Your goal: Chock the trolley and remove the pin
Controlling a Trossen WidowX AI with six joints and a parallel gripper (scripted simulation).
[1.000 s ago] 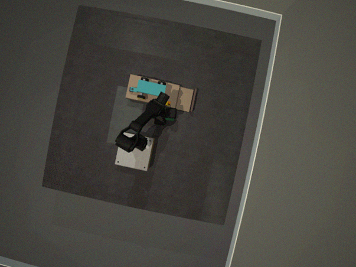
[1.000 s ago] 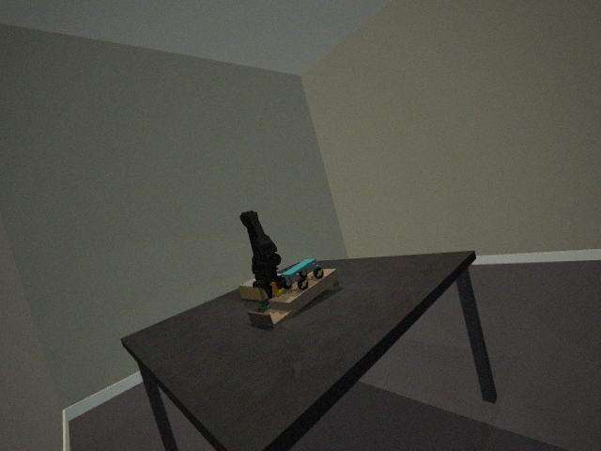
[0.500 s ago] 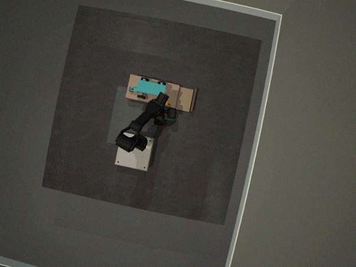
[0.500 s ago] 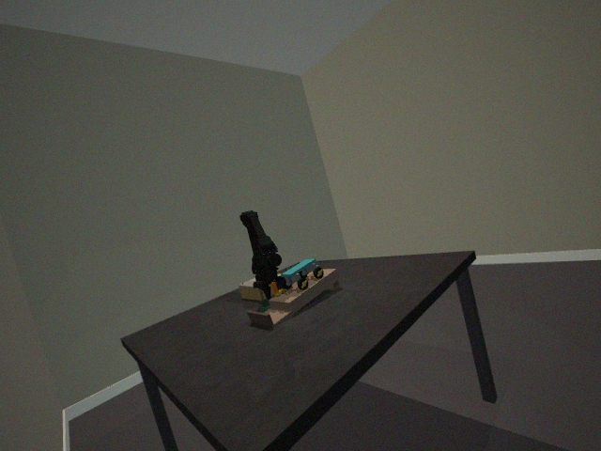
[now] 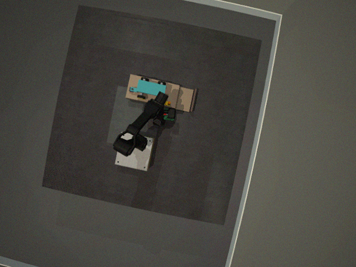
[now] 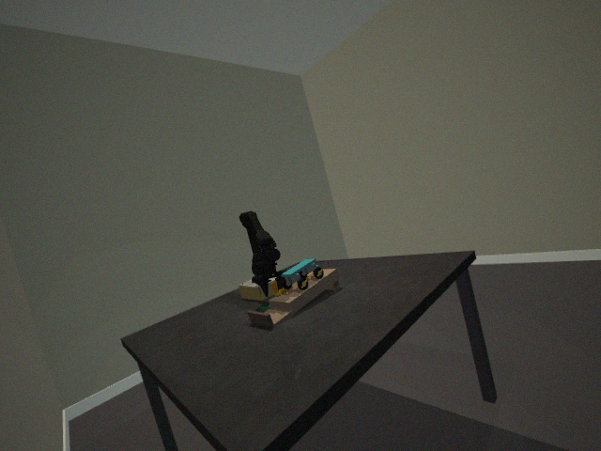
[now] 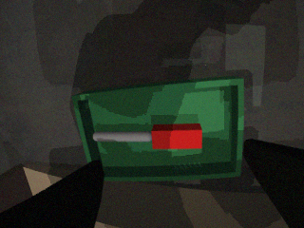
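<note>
My gripper tip is 4 cm above the red-headed stop pin, 2 cm to the left of it and 1 cm short of it. Also, from my gripper tip: teal trolley 12 cm ahead, 10 cm to the left, 6 cm above; then raised end wall 16 cm to the right, 14 cm ahead, 2 cm below; then yellow chock 7 cm ahead, 3 cm above.
</note>
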